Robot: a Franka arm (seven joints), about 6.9 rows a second.
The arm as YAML. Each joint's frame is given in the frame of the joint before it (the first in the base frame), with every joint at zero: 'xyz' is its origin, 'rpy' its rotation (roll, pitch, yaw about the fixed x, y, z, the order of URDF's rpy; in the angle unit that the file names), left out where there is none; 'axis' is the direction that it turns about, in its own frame. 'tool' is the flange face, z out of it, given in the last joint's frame.
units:
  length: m
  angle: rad
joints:
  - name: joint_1
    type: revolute
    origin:
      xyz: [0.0, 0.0, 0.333]
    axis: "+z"
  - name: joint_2
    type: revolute
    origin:
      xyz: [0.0, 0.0, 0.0]
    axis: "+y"
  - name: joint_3
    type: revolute
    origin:
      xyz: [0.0, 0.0, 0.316]
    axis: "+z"
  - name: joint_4
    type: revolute
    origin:
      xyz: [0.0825, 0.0, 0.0]
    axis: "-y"
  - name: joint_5
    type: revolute
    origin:
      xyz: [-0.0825, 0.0, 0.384]
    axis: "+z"
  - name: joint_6
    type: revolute
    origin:
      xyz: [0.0, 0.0, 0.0]
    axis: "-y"
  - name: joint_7
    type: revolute
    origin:
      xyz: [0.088, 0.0, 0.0]
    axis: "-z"
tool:
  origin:
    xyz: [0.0, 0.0, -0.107]
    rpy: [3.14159, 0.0, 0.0]
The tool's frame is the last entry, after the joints.
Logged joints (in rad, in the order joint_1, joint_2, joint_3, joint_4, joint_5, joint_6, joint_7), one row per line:
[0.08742 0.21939 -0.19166 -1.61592 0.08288 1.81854 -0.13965]
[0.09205 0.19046 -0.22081 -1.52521 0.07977 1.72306 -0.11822]
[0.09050 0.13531 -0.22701 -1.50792 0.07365 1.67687 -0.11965]
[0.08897 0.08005 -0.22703 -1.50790 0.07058 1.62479 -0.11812]
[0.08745 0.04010 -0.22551 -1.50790 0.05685 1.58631 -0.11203]
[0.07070 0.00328 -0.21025 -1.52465 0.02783 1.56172 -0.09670]
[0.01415 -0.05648 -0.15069 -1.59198 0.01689 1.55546 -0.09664]
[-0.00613 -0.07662 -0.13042 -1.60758 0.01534 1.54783 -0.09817]
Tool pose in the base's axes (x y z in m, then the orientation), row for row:
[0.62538 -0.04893 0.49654 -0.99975 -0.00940 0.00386 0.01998]
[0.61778 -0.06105 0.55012 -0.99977 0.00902 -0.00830 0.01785]
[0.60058 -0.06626 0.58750 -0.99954 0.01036 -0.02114 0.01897]
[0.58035 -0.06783 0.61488 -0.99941 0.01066 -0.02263 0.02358]
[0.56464 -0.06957 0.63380 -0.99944 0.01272 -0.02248 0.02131]
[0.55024 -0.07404 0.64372 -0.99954 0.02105 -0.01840 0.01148]
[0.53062 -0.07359 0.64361 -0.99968 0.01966 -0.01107 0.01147]
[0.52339 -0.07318 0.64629 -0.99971 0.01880 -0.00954 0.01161]
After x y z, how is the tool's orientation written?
As a quaternion, x y z w.
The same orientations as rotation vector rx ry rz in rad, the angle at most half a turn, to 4 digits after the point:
[-3.1015 -0.0292 0.0120]
[-3.1057 0.0280 -0.0258]
[-3.1028 0.0322 -0.0656]
[-3.0935 0.0330 -0.0700]
[-3.0979 0.0394 -0.0697]
[-3.1174 0.0657 -0.0574]
[-3.1179 0.0613 -0.0345]
[-3.1177 0.0586 -0.0298]

